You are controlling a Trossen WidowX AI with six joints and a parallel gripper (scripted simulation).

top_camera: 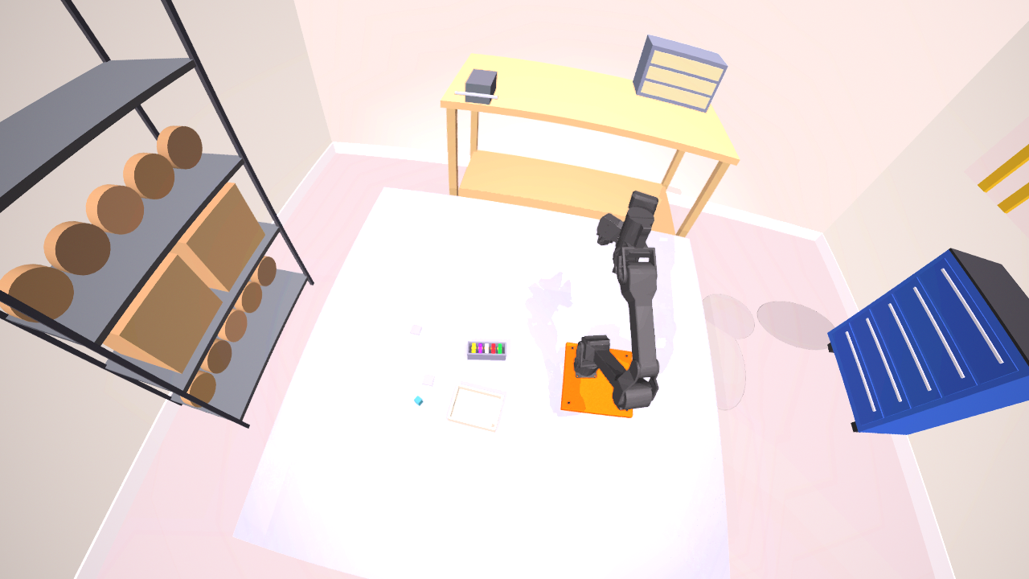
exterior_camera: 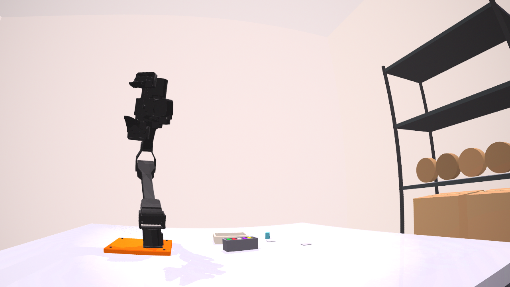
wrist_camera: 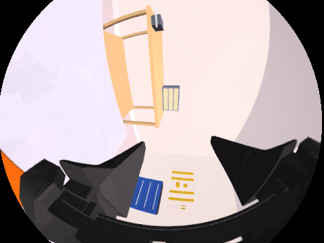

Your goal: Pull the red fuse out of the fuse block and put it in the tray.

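My gripper tip is now 380 mm above the red fuse, 350 mm short of it and 210 mm to the right of it. Also, from my gripper tip: shallow beige tray (400 mm below, 390 mm ahead, 380 mm to the left).
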